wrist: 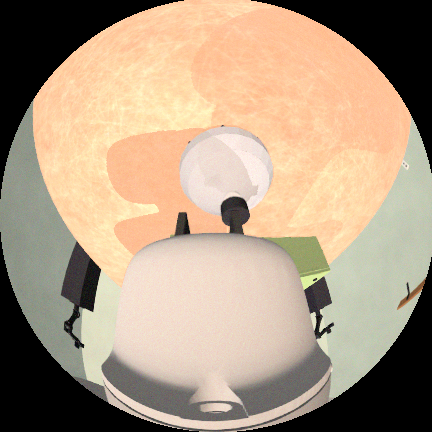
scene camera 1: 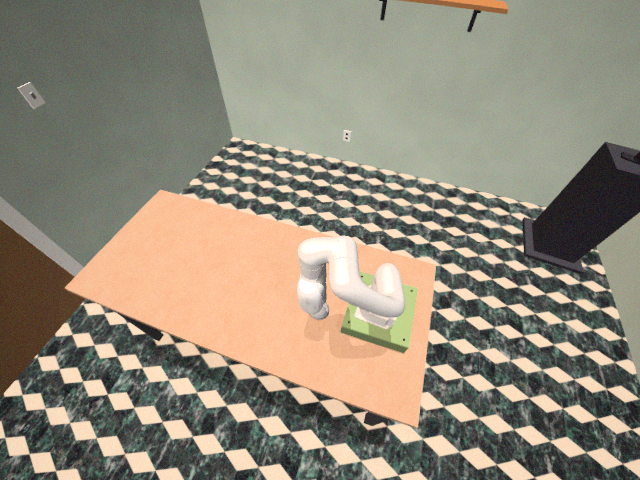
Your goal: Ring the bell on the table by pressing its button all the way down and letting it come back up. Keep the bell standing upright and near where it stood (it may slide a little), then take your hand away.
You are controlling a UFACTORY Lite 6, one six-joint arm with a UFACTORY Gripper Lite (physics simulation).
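Places are measured from the arm's base along level axes (x down, y ahead, z right), in millimetres.
Where they show: end effector, tool point: [wrist: 209, 236].
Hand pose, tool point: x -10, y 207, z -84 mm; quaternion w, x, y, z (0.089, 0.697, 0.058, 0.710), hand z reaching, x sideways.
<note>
Each offset is from my tool point to the top centre of the thing. Level surfaces: height alone.
The bell {dx +19, dy -3, dz +18 mm} [wrist: 215, 155] stands upright on the table in the wrist view, a pale shiny dome with a black button {dx +19, dy -3, dz +18 mm} [wrist: 234, 207] on a short white stem. My gripper [wrist: 209, 219] is shut, with a gap between its two black fingers and no thing held there. The right finger's tip meets the near side of the button in the wrist view; whether it presses on it, and how far down the button is, I cannot tell. The left finger is beside the button, over the near side of the bell. In the scene view the hand hides the fingers and most of the bell.
The arm stands on a green base plate [scene camera 1: 405, 330] [wrist: 305, 252] at the right end of the wooden table {dx +85 mm} [scene camera 1: 206, 268] [wrist: 90, 100]. A tall dark cabinet [scene camera 1: 584, 206] stands on the floor at the right. A shelf [scene camera 1: 454, 4] hangs on the back wall.
</note>
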